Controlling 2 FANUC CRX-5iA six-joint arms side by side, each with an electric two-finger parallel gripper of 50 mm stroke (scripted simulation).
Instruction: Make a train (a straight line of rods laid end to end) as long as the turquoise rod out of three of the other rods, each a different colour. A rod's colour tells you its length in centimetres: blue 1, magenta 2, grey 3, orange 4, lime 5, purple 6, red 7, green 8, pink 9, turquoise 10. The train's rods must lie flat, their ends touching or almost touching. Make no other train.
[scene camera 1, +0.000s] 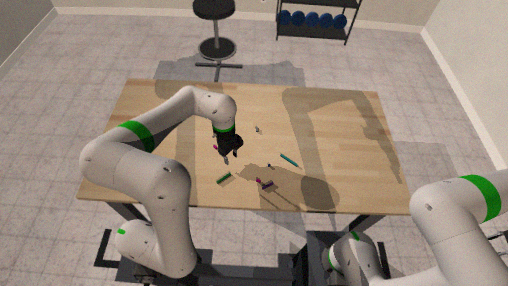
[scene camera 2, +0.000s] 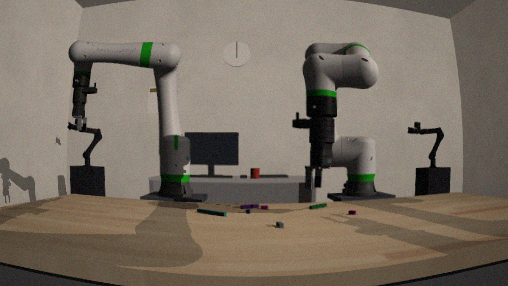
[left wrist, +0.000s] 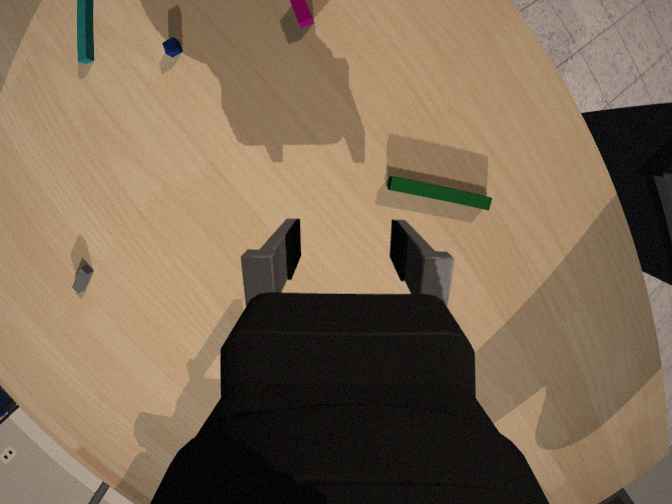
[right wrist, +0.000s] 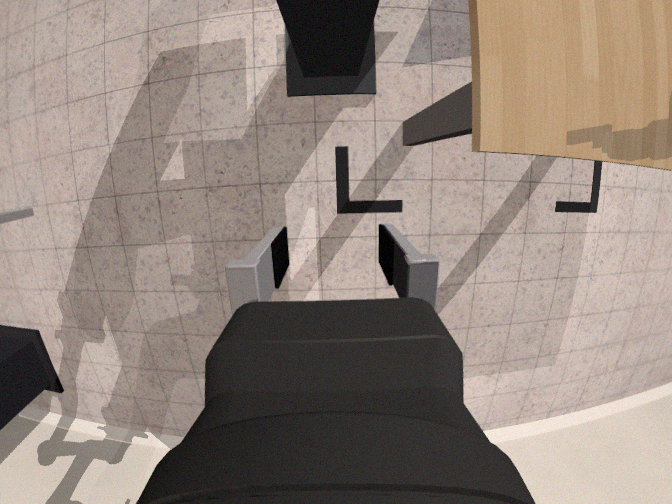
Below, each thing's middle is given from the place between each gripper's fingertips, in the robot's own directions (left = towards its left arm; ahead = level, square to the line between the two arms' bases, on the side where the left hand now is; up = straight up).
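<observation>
The green rod (left wrist: 397, 184) is 8 cm below my left hand (scene camera 2: 313, 188), 7 cm behind it and 3 cm to the left of it. Going by its middle, the rod is nearer to my left hand than to my right hand.
Relative to the rod, my right hand is 99 cm to the right of it, 35 cm short of it and 28 cm above it.
</observation>
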